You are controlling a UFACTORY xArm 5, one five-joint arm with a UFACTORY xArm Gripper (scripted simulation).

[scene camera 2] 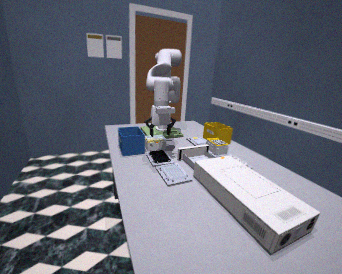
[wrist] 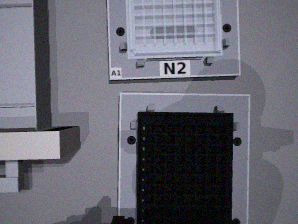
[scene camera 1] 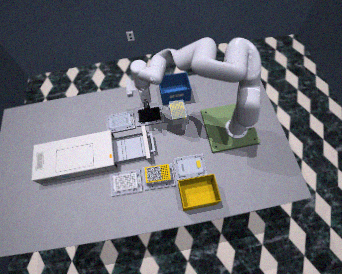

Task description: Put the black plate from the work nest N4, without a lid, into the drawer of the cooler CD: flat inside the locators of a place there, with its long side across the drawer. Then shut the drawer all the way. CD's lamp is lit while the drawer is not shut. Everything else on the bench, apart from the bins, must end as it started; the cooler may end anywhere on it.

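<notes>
A black plate (wrist: 172,146) is visible to me, and so is a drawer (scene camera 1: 132,147).
</notes>
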